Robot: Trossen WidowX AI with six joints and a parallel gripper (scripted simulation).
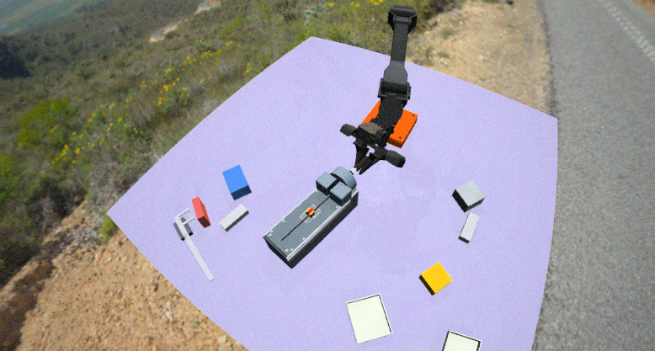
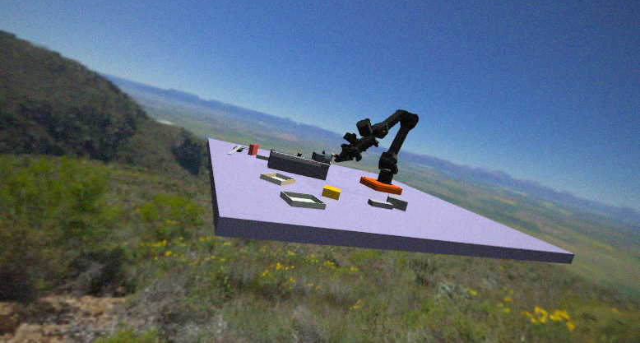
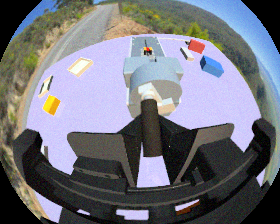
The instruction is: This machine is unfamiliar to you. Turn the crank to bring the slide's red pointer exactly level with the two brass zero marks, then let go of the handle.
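My gripper tip is now 2 cm past the dark crank handle and 2 cm below it. The rest, counted from my gripper tip: red pointer 16 cm ahead, 4 cm to the right, 1 cm below; yellow block 13 cm ahead, 31 cm to the left, 8 cm below; grey cube 15 cm behind, 31 cm to the left, 7 cm below.
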